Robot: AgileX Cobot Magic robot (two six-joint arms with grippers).
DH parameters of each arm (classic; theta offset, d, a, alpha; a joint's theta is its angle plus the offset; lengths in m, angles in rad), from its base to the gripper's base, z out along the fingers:
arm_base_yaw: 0 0.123 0 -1.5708
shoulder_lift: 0.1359 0 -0.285 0
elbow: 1.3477 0 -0.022 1.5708
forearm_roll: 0 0.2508 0 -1.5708
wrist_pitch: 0 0 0.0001 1.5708
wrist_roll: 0 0.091 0 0
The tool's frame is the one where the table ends.
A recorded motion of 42 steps. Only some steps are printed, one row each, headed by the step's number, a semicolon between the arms.
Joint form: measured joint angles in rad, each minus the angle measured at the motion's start. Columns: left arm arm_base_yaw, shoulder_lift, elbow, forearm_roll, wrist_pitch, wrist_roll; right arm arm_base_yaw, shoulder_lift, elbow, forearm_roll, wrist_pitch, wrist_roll.
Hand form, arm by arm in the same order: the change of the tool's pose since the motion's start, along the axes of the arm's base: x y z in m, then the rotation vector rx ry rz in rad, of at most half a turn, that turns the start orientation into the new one. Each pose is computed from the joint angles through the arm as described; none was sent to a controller.
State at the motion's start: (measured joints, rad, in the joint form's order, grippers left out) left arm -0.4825 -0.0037 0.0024 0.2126 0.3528 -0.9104; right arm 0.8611 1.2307 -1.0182 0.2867 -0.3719 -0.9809
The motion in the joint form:
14: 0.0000 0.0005 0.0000 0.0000 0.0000 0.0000; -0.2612 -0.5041 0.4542 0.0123 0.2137 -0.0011
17: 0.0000 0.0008 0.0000 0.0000 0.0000 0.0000; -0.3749 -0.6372 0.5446 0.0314 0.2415 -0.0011
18: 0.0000 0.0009 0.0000 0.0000 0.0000 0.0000; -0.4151 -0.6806 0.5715 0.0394 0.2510 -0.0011
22: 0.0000 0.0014 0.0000 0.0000 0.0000 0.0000; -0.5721 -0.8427 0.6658 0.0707 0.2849 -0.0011
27: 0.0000 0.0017 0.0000 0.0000 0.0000 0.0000; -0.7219 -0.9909 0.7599 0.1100 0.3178 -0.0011
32: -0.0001 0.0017 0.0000 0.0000 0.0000 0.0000; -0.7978 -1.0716 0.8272 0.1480 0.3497 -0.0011
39: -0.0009 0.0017 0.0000 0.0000 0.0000 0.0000; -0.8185 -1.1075 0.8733 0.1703 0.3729 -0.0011
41: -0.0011 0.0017 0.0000 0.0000 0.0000 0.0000; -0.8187 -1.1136 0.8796 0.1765 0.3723 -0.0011
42: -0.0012 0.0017 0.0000 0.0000 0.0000 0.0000; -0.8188 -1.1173 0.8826 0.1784 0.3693 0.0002
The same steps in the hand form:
14: 0.0000 0.0000 0.0000 0.0002 0.0004 0.0000; -0.0588 -0.1226 -0.0641 -0.0906 0.1270 -0.2007
17: 0.0000 0.0000 0.0000 0.0004 0.0007 0.0000; -0.0746 -0.1505 -0.0784 -0.0585 0.1307 -0.3053
18: 0.0000 0.0000 0.0000 0.0004 0.0008 0.0000; -0.0800 -0.1587 -0.0830 -0.0451 0.1304 -0.3420
22: 0.0001 0.0000 -0.0001 0.0006 0.0012 0.0000; -0.1011 -0.1840 -0.1009 0.0097 0.1190 -0.4843
27: 0.0001 0.0000 -0.0001 0.0008 0.0015 0.0000; -0.1193 -0.1996 -0.1234 0.0632 0.1145 -0.6160
32: 0.0001 -0.0001 -0.0001 0.0008 0.0015 -0.0001; -0.1270 -0.2045 -0.1433 0.0942 0.1424 -0.6735
39: 0.0001 -0.0001 -0.0001 0.0008 0.0015 -0.0009; -0.1289 -0.2050 -0.1585 0.1026 0.1796 -0.6822
41: 0.0001 -0.0001 -0.0001 0.0008 0.0015 -0.0011; -0.1293 -0.2051 -0.1602 0.1086 0.1817 -0.6814
42: 0.0001 -0.0001 -0.0001 0.0008 0.0015 -0.0012; -0.1297 -0.2052 -0.1607 0.1131 0.1797 -0.6820

